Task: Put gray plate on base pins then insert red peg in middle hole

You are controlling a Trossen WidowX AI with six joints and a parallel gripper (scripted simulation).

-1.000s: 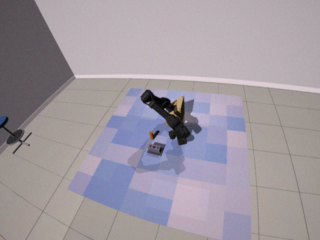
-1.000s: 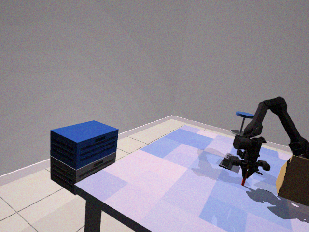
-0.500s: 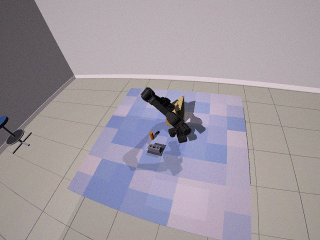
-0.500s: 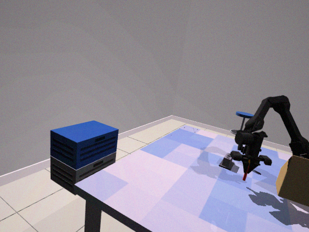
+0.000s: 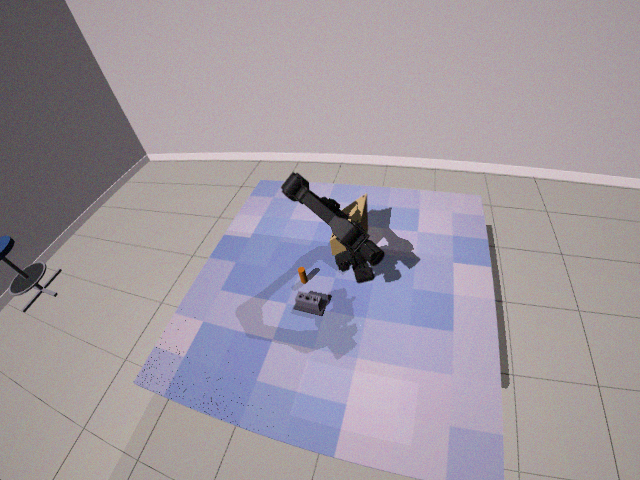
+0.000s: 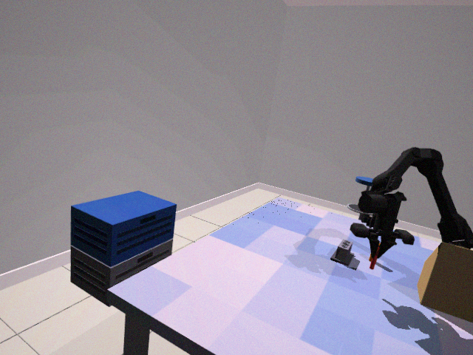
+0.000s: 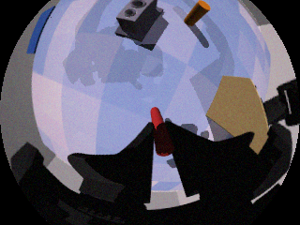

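My gripper tip is now 110 mm short of the gray plate, 180 mm to the left of it and 70 mm above it. Round my gripper tip: red peg right at my gripper tip; orange peg 240 mm to the right, 80 mm below; base 110 mm ahead, 180 mm to the right, 110 mm below.
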